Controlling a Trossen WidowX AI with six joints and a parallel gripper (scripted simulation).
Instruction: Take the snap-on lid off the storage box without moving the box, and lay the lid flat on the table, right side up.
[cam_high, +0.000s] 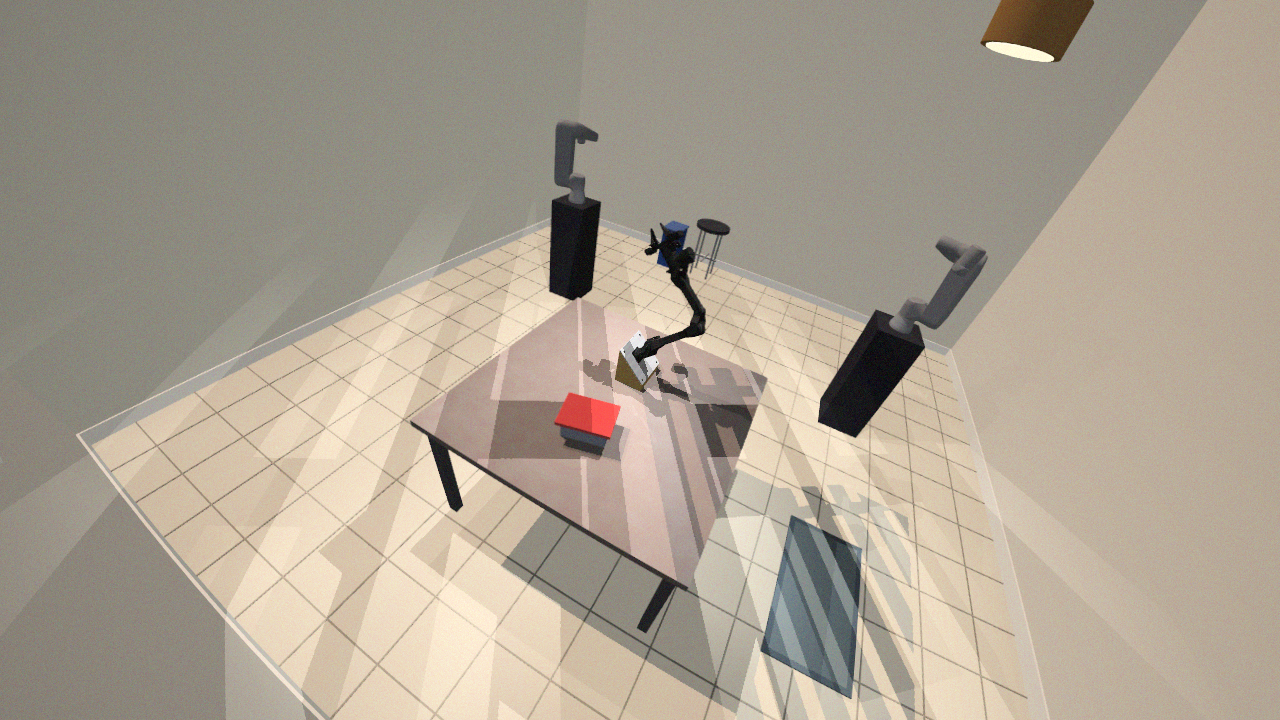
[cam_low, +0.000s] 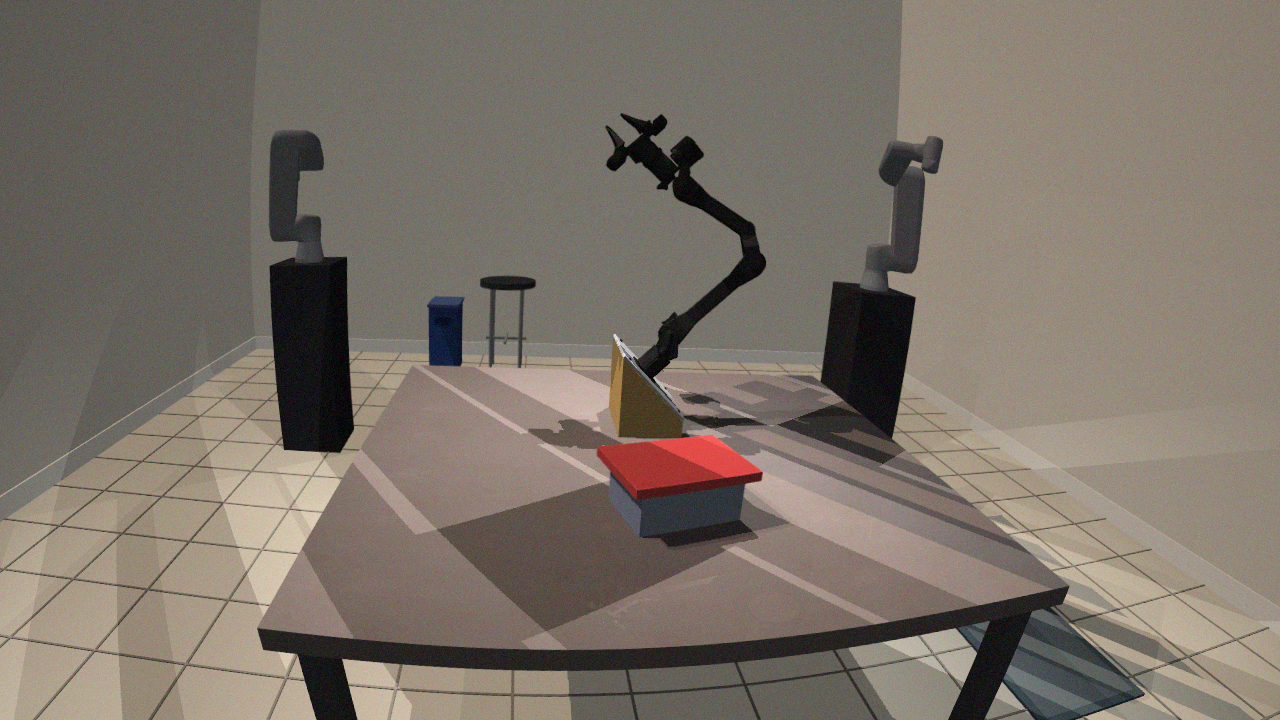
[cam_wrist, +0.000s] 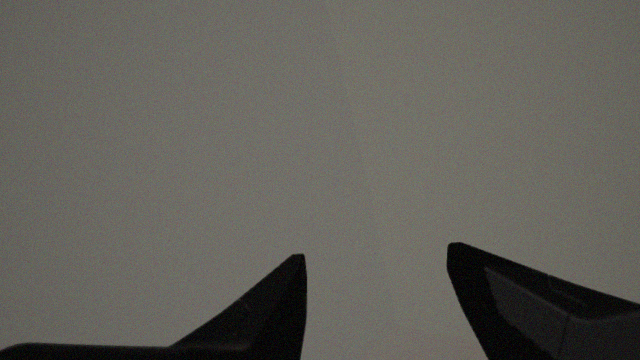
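Right now the snap-on lid is 640 mm below my gripper tip, 610 mm ahead of it and 70 mm to the left of it. Also, from my gripper tip: storage box: 690 mm below, 610 mm ahead, 70 mm to the left.
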